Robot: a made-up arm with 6 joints. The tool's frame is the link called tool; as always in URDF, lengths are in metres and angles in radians.
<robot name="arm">
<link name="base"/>
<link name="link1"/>
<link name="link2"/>
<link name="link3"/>
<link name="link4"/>
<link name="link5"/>
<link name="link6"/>
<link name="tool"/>
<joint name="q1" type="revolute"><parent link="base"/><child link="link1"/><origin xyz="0 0 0.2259"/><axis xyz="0 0 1"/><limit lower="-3.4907" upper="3.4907"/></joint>
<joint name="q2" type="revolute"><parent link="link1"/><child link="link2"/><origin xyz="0 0 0"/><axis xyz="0 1 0"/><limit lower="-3.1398" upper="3.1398"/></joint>
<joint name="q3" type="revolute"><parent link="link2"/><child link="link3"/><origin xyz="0 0 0.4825"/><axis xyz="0 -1 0"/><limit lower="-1.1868" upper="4.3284"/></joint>
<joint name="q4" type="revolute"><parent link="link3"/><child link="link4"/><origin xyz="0 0 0"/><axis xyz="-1 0 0"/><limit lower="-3.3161" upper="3.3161"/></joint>
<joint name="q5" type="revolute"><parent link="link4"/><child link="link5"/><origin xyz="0.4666 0 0"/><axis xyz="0 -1 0"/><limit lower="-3.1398" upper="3.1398"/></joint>
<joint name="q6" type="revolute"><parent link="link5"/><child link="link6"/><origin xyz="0 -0.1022 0"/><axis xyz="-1 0 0"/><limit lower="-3.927" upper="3.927"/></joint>
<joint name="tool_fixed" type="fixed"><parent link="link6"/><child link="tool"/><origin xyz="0 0 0"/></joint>
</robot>
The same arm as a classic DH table. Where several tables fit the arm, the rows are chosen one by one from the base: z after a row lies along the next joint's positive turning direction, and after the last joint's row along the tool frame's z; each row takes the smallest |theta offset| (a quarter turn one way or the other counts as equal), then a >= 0, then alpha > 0; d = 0 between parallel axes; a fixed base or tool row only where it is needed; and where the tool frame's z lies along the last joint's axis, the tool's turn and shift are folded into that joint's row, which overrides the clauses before.
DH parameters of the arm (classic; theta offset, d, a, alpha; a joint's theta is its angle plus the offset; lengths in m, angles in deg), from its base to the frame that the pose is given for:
q1: 0 0.2259 0 -90
q2: -90 0 0.4825 180
q3: 0 0 0 -90
q4: 0 -0.4666 0 90
q5: 0 0.1022 0 -90
q6: 90 0 0 90
tool (fixed): -90 0 0 0
Joint limits (deg, base to tool): -200..200 -179.9..179.9 -68..248 -190..190 -179.9..179.9 -225..225

